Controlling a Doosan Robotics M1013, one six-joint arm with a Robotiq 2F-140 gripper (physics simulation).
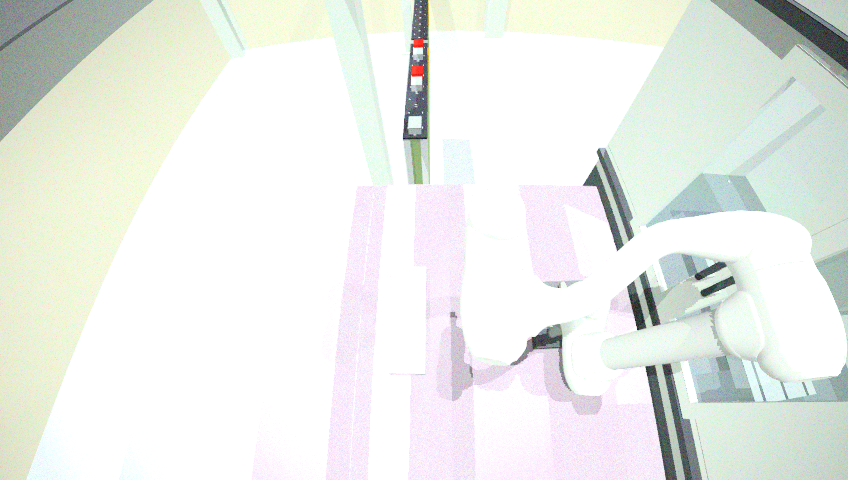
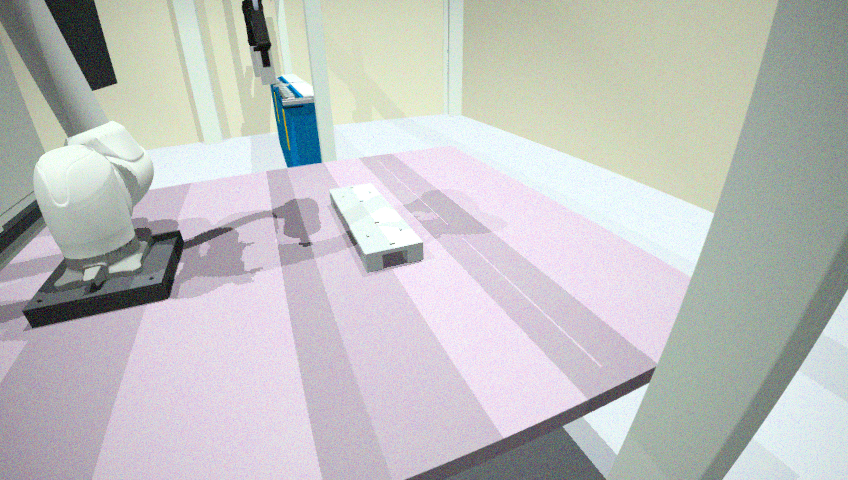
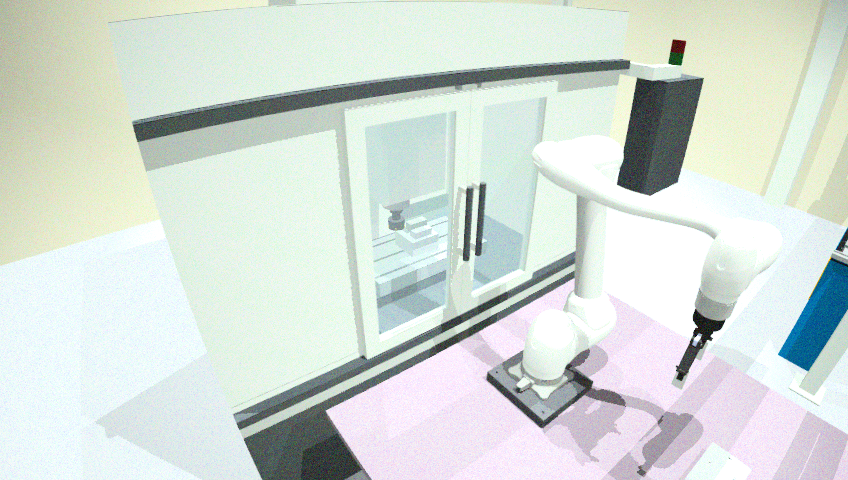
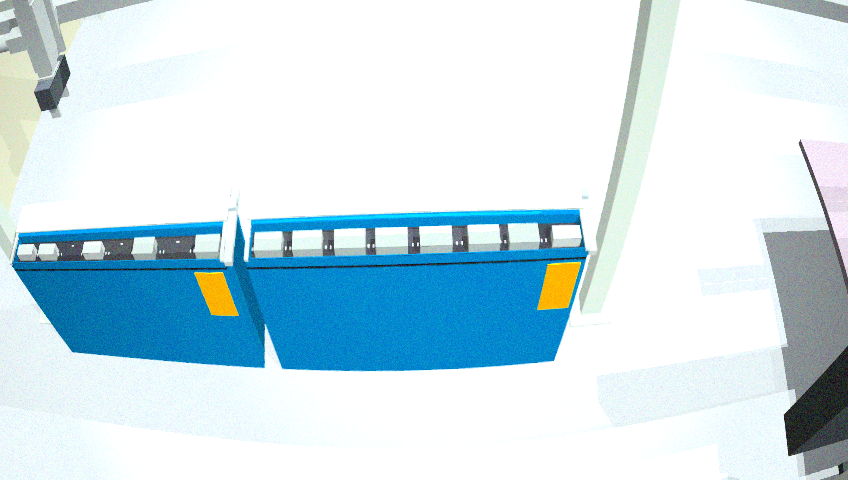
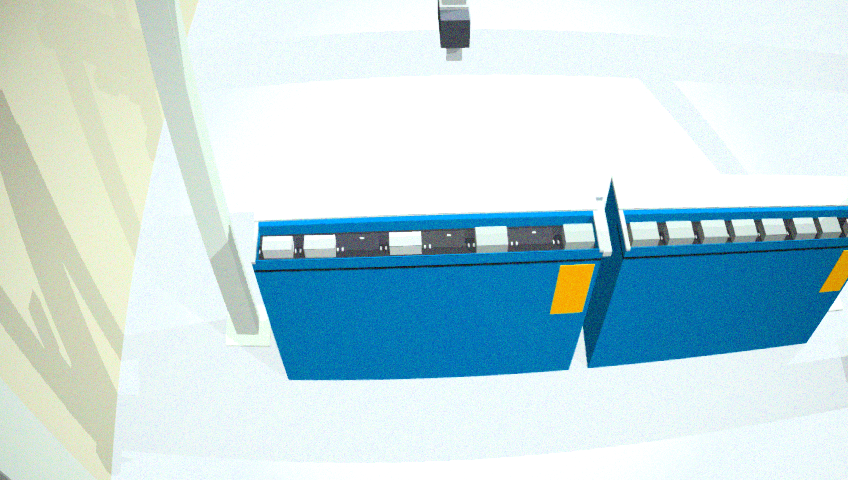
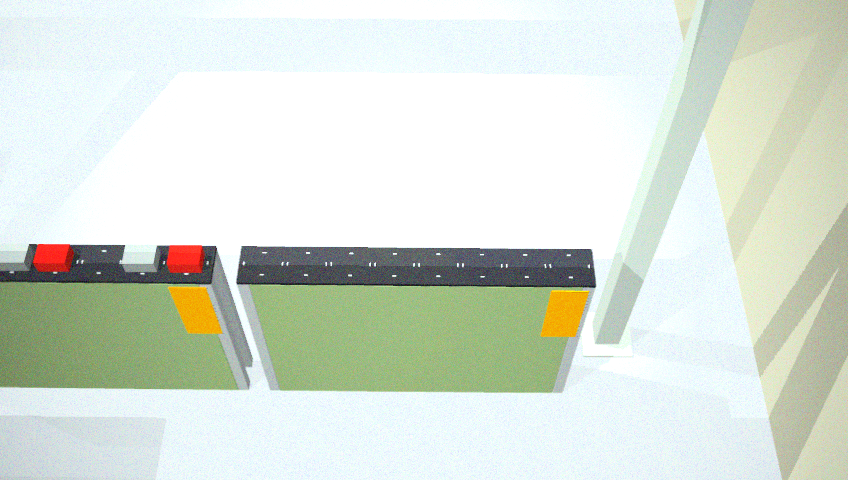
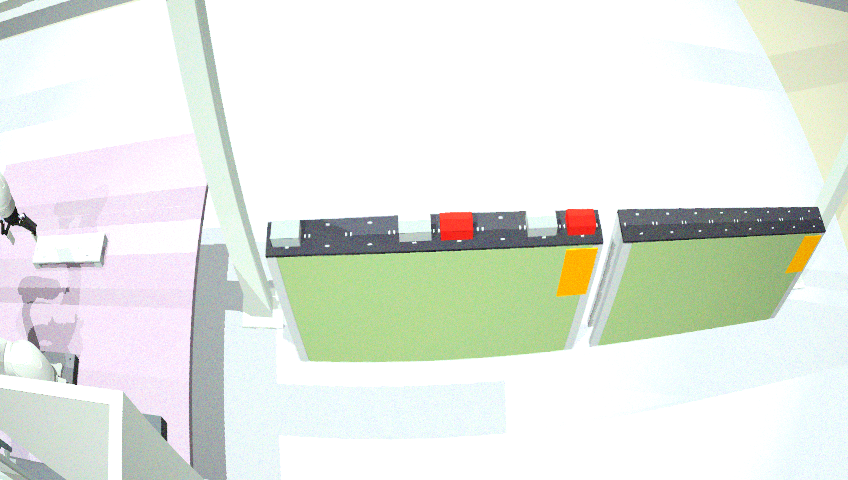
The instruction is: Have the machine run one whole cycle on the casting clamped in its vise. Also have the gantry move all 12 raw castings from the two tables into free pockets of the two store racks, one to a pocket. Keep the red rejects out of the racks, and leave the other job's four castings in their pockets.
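Pixels of known places: gripper, fingertip midpoint: [image 2: 265, 80] [image 7: 25, 241]; arm's base, origin of the base link: [image 2: 108, 263] [image 3: 540, 374].
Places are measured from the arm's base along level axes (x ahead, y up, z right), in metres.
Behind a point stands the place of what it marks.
My gripper [image 3: 680, 377] @(x 0.441, y 0.365, z -0.007 m) [image 2: 265, 61] is open, hanging fingers down beside the arm, away from the machine. The machine's doors [image 3: 468, 223] @(x -0.406, y 0.464, z 0.024 m) are shut; through the glass a pale casting sits in the vise [image 3: 416, 240], near the spindle [image 3: 395, 220]. One blue rack [image 4: 416, 315] @(x 0.671, y -0.326, z -2.639 m) has pale castings along its whole row. The other blue rack [image 5: 428, 321] @(x 0.713, y -0.342, z -3.859 m) [image 4: 142, 312] @(x 0.710, y -0.332, z -3.779 m) holds several castings [image 5: 405, 242] @(x 0.770, y 0.056, z -3.925 m), with three free pockets. One table [image 7: 428, 303] @(x 0.527, y -0.324, z 1.557 m) bears three raw castings [image 7: 285, 233] @(x 0.594, y 0.056, z 1.102 m) [image 7: 414, 230] @(x 0.569, y 0.057, z 1.522 m) [image 7: 541, 224] @(x 0.561, y 0.057, z 1.929 m) and two red rejects [image 7: 456, 226] @(x 0.574, y 0.057, z 1.653 m) [image 7: 580, 221] @(x 0.563, y 0.057, z 2.071 m). The other table [image 6: 410, 339] @(x 0.485, y -0.362, z 2.788 m) bears no castings.
The dark gantry head [image 5: 454, 28] @(x 0.701, y 1.004, z -3.791 m) [image 4: 52, 86] @(x 0.720, y 1.019, z -3.752 m) hangs high behind the racks, a small grey piece beneath it. Pale posts [image 4: 630, 160] @(x 0.854, y 0.270, z -1.897 m) [image 7: 217, 148] @(x 0.758, y 0.347, z 0.879 m) stand beside a rack and a table. A low pale block [image 2: 374, 220] @(x 0.646, y 0.007, z 0.083 m) lies on the pink floor plate. A dark cabinet [image 3: 660, 133] @(x -0.242, y 0.667, z -1.098 m) stands behind the arm.
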